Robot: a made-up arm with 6 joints. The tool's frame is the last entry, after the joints.
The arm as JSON. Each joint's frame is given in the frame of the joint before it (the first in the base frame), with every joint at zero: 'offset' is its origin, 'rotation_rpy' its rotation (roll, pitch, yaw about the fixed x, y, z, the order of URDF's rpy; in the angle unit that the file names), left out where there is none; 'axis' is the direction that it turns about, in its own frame. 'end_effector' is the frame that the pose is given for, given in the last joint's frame.
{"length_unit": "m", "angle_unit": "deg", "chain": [
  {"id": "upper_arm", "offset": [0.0, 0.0, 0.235], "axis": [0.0, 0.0, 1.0]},
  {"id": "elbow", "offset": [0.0, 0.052, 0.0], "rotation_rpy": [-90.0, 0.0, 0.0], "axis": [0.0, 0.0, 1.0]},
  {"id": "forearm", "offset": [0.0, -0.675, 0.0], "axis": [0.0, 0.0, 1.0]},
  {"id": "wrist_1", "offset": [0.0, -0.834, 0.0], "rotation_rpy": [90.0, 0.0, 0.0], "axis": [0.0, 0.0, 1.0]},
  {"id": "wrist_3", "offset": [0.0, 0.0, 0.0], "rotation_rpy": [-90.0, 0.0, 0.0], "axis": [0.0, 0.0, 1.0]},
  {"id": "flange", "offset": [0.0, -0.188, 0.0], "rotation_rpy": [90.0, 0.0, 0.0], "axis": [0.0, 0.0, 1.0]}
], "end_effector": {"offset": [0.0, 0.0, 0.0]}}
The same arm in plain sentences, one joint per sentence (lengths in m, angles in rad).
The arm has six revolute joints in a row. What follows holds with every joint at zero, and every direction is one of the base frame's. Joint 1 sits 0.235 m along +z from the base frame's origin and turns about +z. Joint 2 sits 0.052 m along +y from joint 1 and turns about +y. Joint 3 sits 0.675 m along +z from joint 2 and turns about +y. Joint 4 sits 0.834 m along +z from joint 3 and turns about +z. Joint 5 sits at the same point as joint 4 and turns about +y. Joint 6 sits 0.188 m along +z from joint 5 and turns about +z. The tool frame, which is the frame that the pose is given for, sits at the same point as joint 6; its axes are parallel to the base frame's.
